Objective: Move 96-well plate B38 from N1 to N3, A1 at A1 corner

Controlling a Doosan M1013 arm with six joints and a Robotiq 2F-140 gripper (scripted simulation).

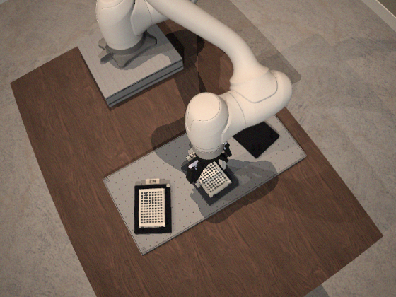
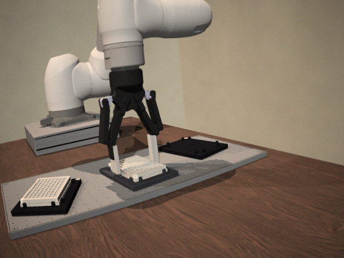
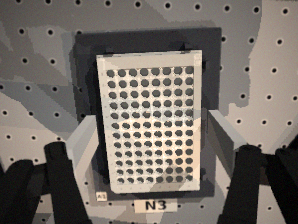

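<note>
My hand is 20 mm above the white 96-well plate B38. The rest, counted from my hand: N3 label (100 mm behind, 10 mm to the left, 40 mm below); N2 label (120 mm behind, 150 mm to the right, 40 mm below); dark grey landing nest N3 (40 mm below).
</note>
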